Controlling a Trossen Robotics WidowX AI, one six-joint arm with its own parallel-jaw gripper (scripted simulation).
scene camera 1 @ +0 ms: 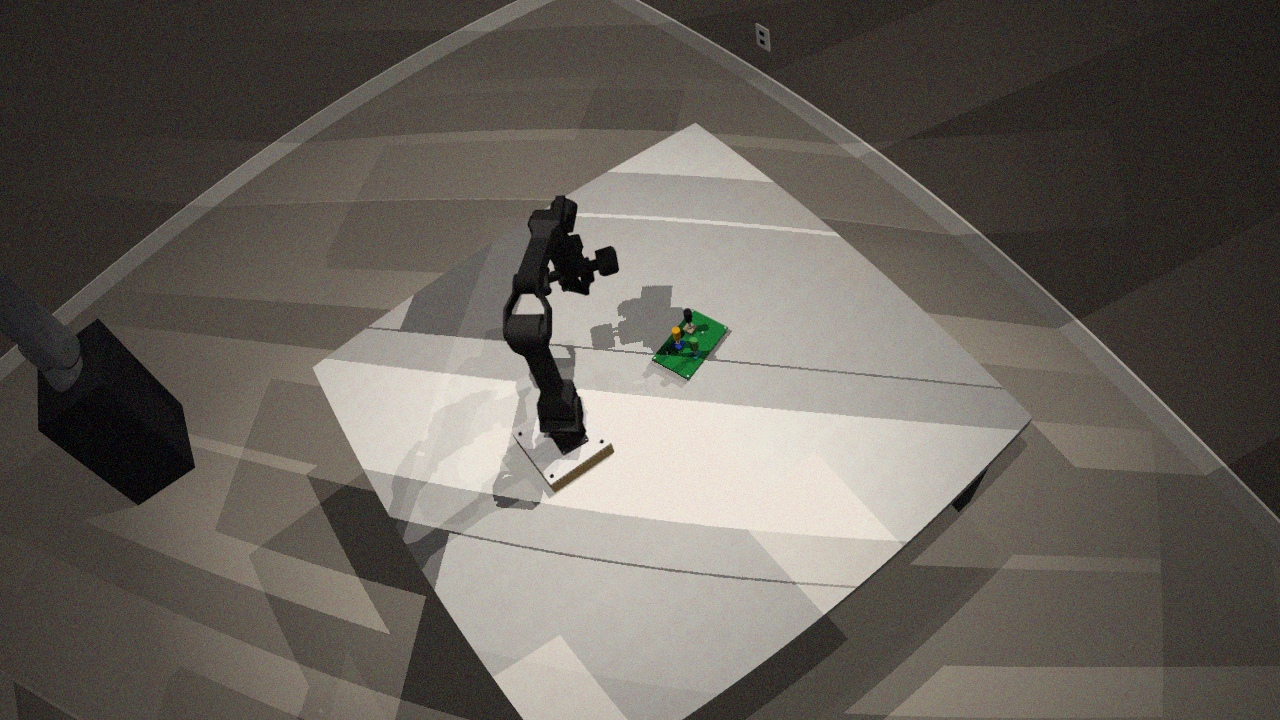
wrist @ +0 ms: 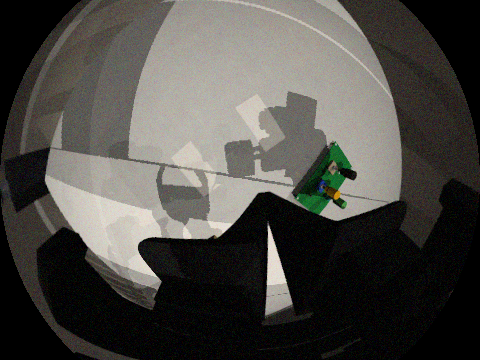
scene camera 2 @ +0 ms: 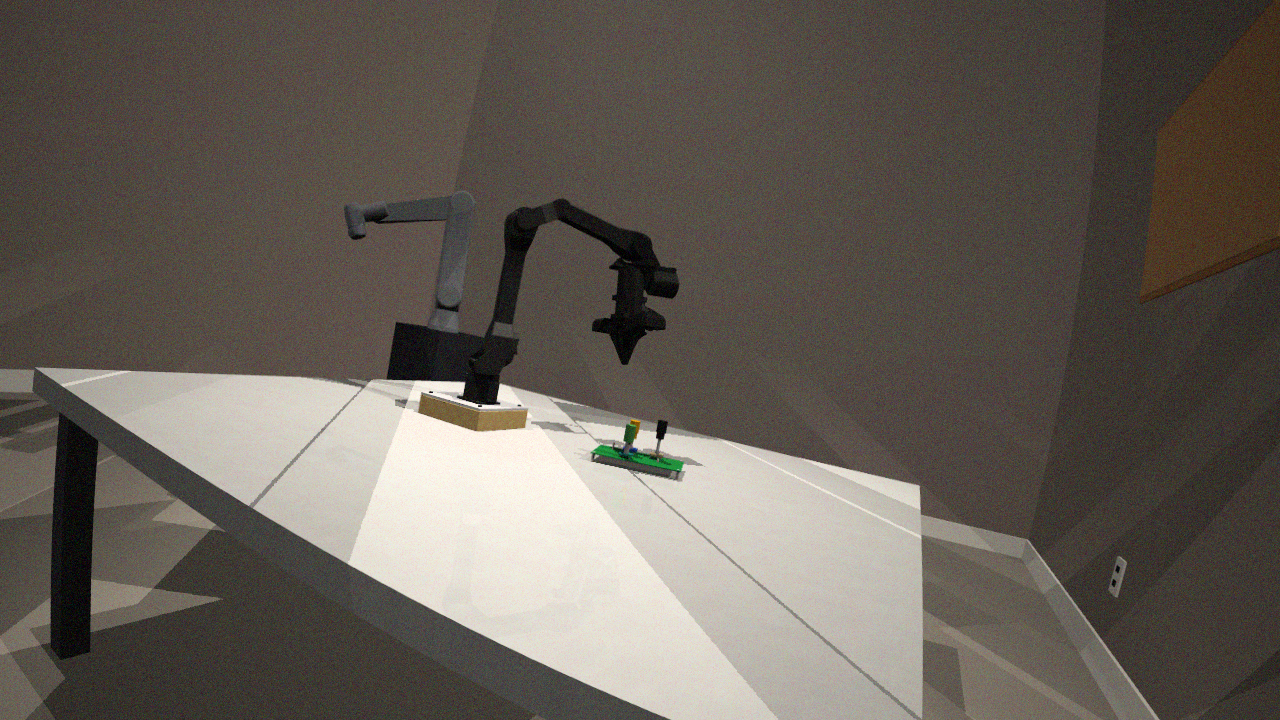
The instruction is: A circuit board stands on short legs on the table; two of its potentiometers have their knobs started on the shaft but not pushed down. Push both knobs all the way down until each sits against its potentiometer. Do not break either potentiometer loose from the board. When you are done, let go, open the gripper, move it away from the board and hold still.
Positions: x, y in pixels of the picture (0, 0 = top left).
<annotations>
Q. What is the gripper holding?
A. Nothing.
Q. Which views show the gripper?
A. Scene camera 1, the wrist view and scene camera 2: all of them.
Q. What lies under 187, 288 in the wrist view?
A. The gripper.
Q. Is the gripper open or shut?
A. Shut.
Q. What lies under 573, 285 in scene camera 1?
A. The gripper.
</annotations>
